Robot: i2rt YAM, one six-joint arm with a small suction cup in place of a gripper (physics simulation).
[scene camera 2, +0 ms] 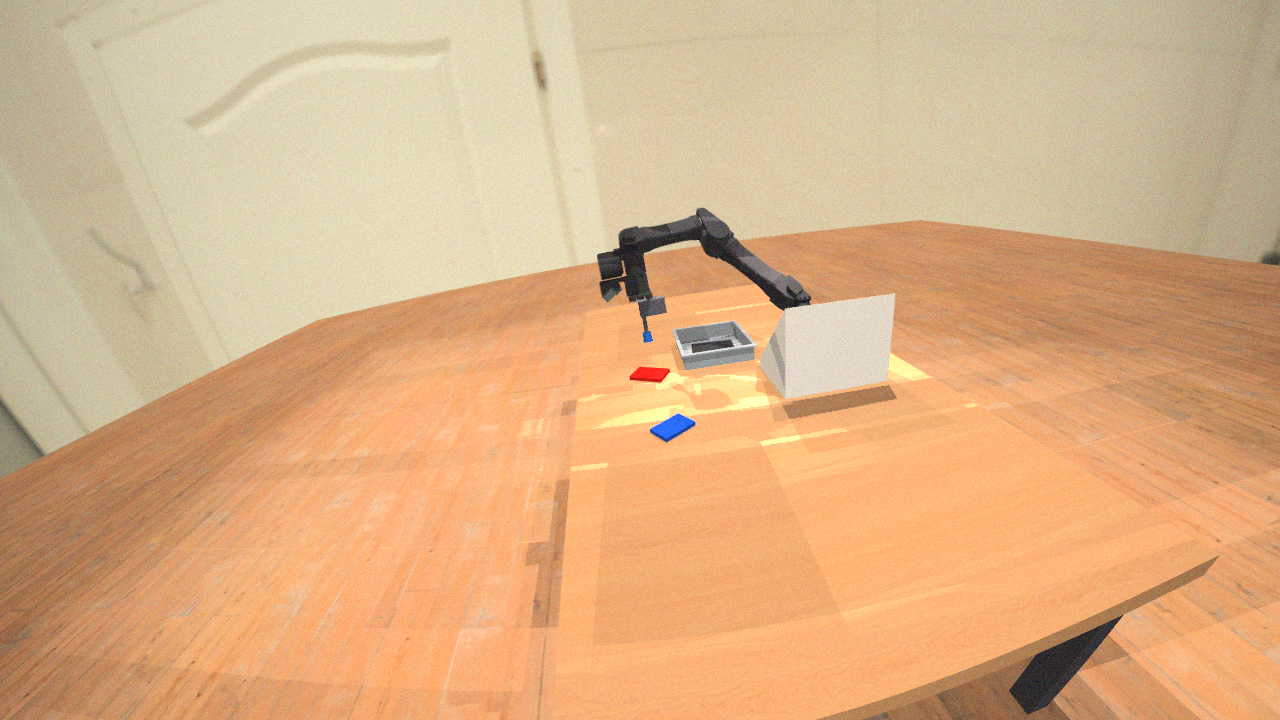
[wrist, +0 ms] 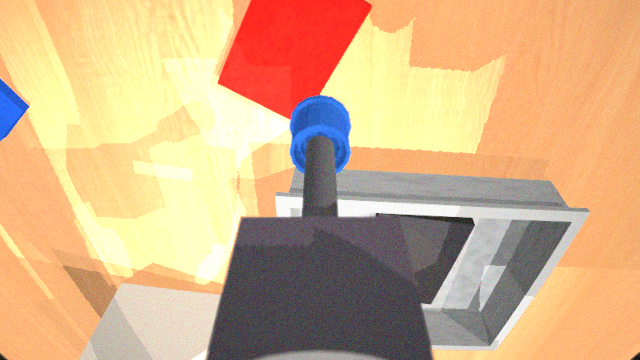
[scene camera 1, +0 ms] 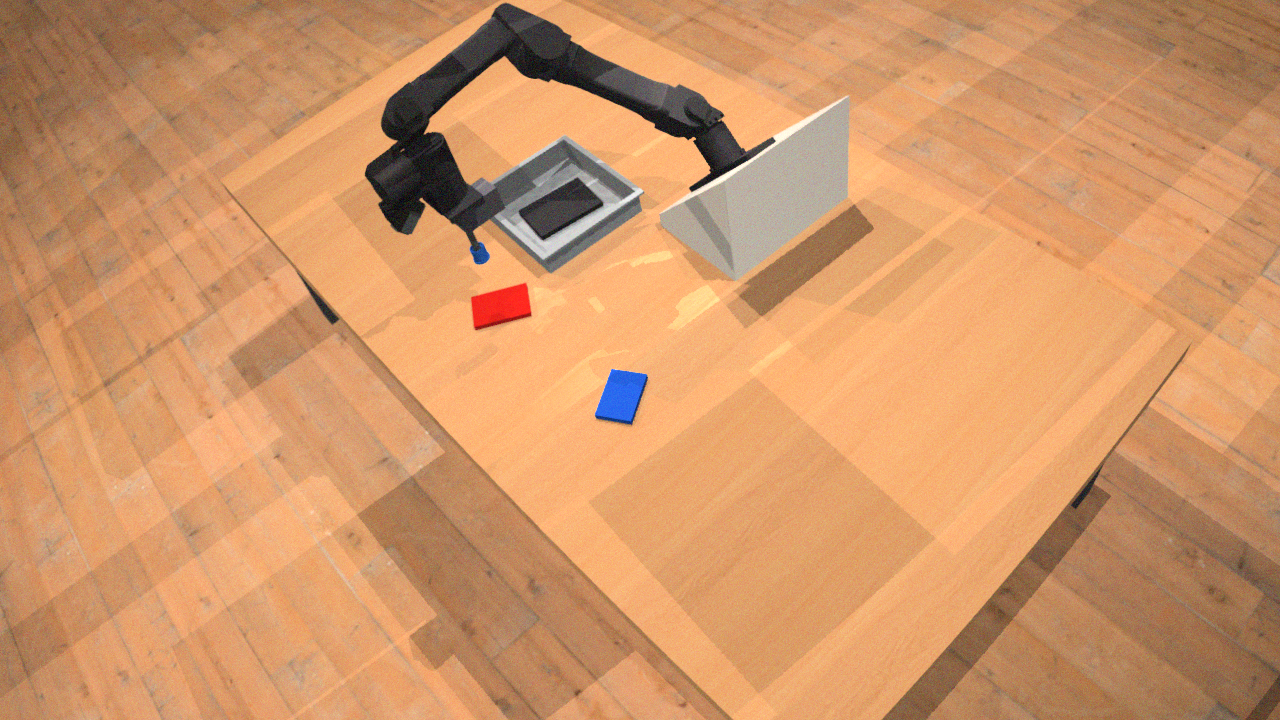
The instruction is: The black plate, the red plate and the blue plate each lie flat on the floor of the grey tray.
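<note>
The suction cup holds nothing, and it also shows in scene camera 2 and in the wrist view. The cup is 10 cm from the middle of a red plate, above it. There's a blue plate resting on the table, and a black plate rests on a grey tray.
</note>
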